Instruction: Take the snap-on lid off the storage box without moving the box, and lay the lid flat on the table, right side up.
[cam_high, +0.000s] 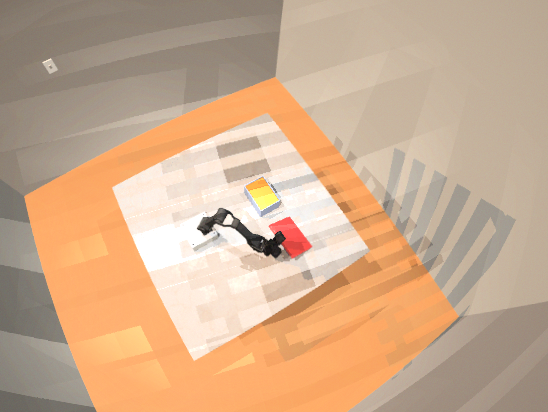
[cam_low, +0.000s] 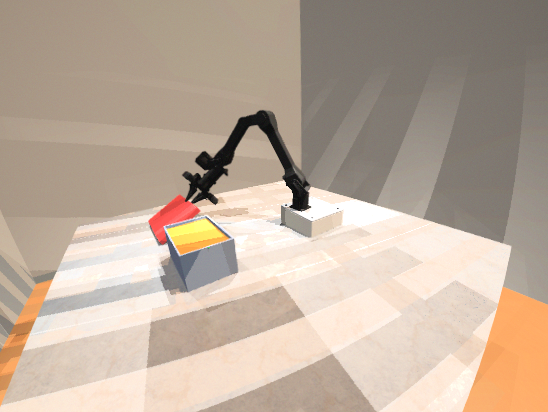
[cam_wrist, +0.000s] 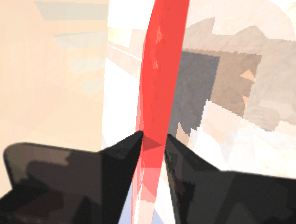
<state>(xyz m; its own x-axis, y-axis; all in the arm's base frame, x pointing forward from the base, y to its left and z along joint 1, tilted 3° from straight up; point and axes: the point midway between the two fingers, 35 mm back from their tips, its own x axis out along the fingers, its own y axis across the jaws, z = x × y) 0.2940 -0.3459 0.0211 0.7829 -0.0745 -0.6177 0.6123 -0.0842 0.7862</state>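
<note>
My gripper tip is now 7 cm short of the red lid and 4 cm above it. The rest, counted from my gripper tip: grey-blue storage box: 10 cm ahead, 32 cm to the left, 4 cm below.
</note>
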